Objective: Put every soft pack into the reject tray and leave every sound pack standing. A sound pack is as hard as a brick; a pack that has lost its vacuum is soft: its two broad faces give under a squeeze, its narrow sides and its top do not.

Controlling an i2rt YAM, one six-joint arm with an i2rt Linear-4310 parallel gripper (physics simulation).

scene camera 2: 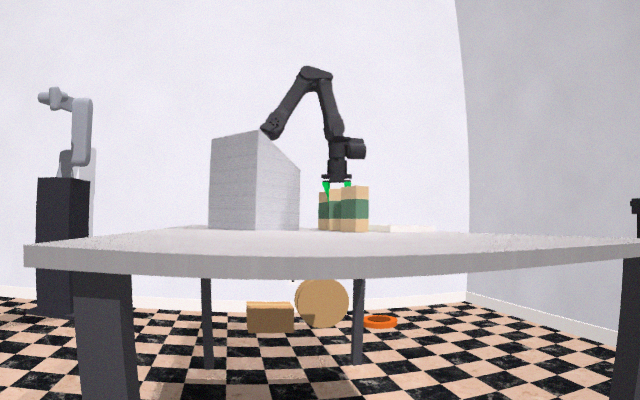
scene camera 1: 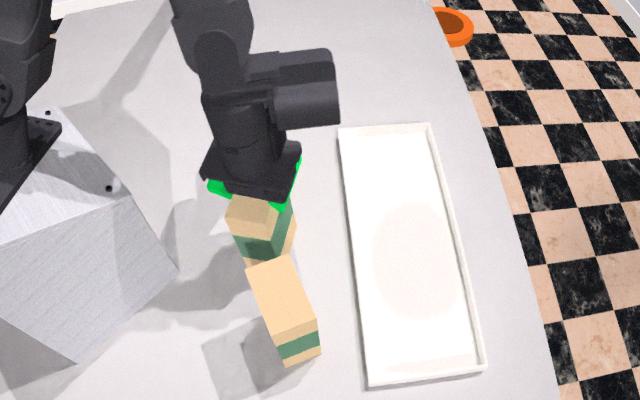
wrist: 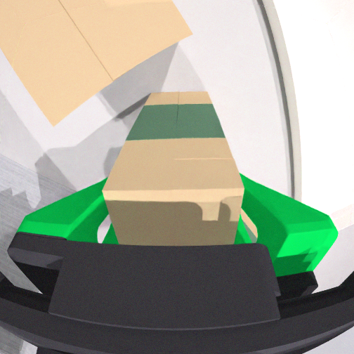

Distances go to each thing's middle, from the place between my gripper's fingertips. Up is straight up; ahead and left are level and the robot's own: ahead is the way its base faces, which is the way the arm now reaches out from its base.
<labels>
Now: the white reject tray (scene camera 1: pixel 419 320) 190 mm ahead of my hand and 80 mm below it.
</labels>
